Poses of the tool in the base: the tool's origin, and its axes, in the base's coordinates. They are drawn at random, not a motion.
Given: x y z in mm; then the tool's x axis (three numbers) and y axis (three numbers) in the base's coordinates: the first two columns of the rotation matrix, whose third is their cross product.
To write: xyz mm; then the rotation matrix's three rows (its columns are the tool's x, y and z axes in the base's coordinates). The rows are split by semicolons. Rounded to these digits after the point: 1 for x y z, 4 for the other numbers.
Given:
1: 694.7 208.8 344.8 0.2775 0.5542 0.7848 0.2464 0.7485 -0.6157
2: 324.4 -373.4 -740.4 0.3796 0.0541 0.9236 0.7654 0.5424 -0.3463
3: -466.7 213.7 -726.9 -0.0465 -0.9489 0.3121 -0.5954 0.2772 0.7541
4: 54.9 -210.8 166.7 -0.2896 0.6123 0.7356 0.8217 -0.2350 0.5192
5: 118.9 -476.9 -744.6 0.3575 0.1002 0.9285 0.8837 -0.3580 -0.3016
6: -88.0 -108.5 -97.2 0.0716 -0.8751 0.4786 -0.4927 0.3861 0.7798
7: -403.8 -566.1 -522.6 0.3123 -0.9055 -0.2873 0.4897 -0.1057 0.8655
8: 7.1 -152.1 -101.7 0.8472 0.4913 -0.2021 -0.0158 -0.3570 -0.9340
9: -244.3 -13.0 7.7 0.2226 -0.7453 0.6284 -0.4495 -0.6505 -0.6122
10: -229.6 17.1 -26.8 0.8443 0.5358 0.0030 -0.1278 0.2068 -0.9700
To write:
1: 694.7 208.8 344.8; 0.2775 0.2464 -0.9286; 0.5542 0.7485 0.3642; 0.7848 -0.6157 0.0712
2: 324.4 -373.4 -740.4; 0.3796 0.7654 -0.5197; 0.0541 0.5424 0.8384; 0.9236 -0.3463 0.1645
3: -466.7 213.7 -726.9; -0.0465 -0.5954 -0.8021; -0.9489 0.2772 -0.1508; 0.3121 0.7541 -0.5779
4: 54.9 -210.8 166.7; -0.2896 0.8217 0.4908; 0.6123 -0.2350 0.7548; 0.7356 0.5192 -0.4351
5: 118.9 -476.9 -744.6; 0.3575 0.8837 0.3022; 0.1002 -0.3580 0.9283; 0.9285 -0.3016 -0.2165
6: -88.0 -108.5 -97.2; 0.0716 -0.4927 -0.8672; -0.8751 0.3861 -0.2916; 0.4786 0.7798 -0.4035
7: -403.8 -566.1 -522.6; 0.3123 0.4897 -0.8141; -0.9055 -0.1057 -0.4110; -0.2873 0.8655 0.4104
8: 7.1 -152.1 -101.7; 0.8472 -0.0158 -0.5310; 0.4913 -0.3570 0.7945; -0.2021 -0.9340 -0.2947
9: -244.3 -13.0 7.7; 0.2226 -0.4495 0.8650; -0.7453 -0.6505 -0.1462; 0.6284 -0.6122 -0.4798
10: -229.6 17.1 -26.8; 0.8443 -0.1278 -0.5203; 0.5358 0.2068 0.8186; 0.0030 -0.9700 0.2431
